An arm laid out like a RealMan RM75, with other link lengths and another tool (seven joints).
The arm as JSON. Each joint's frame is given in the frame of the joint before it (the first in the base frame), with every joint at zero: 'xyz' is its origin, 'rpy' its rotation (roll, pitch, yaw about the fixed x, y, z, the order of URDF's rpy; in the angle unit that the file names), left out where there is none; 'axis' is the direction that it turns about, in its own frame. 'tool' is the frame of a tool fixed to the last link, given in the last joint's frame.
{
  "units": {
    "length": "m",
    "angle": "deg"
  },
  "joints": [
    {
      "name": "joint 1",
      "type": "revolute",
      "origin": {
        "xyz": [
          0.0,
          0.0,
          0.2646
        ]
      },
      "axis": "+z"
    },
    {
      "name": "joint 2",
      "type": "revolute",
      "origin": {
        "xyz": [
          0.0,
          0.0,
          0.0
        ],
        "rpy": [
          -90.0,
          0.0,
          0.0
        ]
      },
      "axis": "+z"
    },
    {
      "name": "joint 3",
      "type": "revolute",
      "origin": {
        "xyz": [
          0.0,
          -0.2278,
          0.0
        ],
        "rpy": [
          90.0,
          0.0,
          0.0
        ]
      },
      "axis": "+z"
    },
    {
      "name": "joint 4",
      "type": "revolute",
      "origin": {
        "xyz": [
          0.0,
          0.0,
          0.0
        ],
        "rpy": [
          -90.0,
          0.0,
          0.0
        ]
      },
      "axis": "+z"
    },
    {
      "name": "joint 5",
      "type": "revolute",
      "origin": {
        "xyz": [
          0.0,
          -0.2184,
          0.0
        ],
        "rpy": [
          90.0,
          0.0,
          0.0
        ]
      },
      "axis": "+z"
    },
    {
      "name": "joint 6",
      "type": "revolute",
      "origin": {
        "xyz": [
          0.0,
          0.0,
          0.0
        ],
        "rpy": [
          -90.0,
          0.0,
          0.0
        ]
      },
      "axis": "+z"
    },
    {
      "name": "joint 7",
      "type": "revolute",
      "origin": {
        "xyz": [
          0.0,
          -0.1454,
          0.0
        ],
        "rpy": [
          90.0,
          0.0,
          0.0
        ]
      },
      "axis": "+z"
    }
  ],
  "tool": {
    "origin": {
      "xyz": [
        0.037,
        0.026,
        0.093
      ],
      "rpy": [
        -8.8,
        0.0,
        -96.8
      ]
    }
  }
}
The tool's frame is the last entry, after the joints.
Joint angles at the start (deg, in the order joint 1, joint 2, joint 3, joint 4, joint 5, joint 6, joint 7):
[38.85 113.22 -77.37 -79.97 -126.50 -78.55 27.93]
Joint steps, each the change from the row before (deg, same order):
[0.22 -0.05 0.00 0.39 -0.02 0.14 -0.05]
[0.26 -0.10 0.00 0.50 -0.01 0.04 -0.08]
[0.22 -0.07 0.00 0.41 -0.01 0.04 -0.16]
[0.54 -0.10 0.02 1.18 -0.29 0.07 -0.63]
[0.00 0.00 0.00 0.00 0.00 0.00 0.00]
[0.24 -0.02 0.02 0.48 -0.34 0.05 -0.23]
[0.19 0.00 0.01 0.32 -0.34 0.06 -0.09]
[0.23 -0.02 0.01 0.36 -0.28 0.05 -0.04]
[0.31 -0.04 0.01 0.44 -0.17 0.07 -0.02]
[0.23 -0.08 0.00 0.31 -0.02 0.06 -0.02]
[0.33 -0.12 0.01 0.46 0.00 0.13 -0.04]
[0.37 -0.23 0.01 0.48 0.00 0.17 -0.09]
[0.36 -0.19 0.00 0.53 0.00 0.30 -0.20]
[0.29 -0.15 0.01 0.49 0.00 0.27 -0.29]
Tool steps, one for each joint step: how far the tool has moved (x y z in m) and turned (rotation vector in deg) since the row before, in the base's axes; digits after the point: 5 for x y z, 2 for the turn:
[0.00027 0.00088 -0.00038 -0.01 -0.05 -0.06]
[0.00084 0.00071 -0.00050 -0.12 -0.14 -0.11]
[0.00053 0.00062 -0.00045 -0.10 -0.14 0.01]
[0.00278 0.00161 -0.00153 -0.28 -0.62 0.04]
[0.00000 0.00000 0.00000 0.00 0.00 0.00]
[0.00166 0.00101 -0.00034 -0.01 -0.42 -0.01]
[0.00121 0.00089 -0.00012 0.05 -0.34 -0.04]
[0.00101 0.00086 -0.00019 0.02 -0.29 -0.08]
[0.00046 0.00094 -0.00039 -0.03 -0.20 -0.07]
[0.00004 0.00073 -0.00008 -0.02 -0.09 -0.02]
[-0.00003 0.00120 -0.00004 0.00 -0.09 -0.02]
[0.00004 0.00177 0.00075 0.10 -0.18 0.05]
[-0.00007 0.00206 0.00055 0.16 -0.15 0.13]
[0.00014 0.00178 0.00038 0.12 -0.16 0.17]

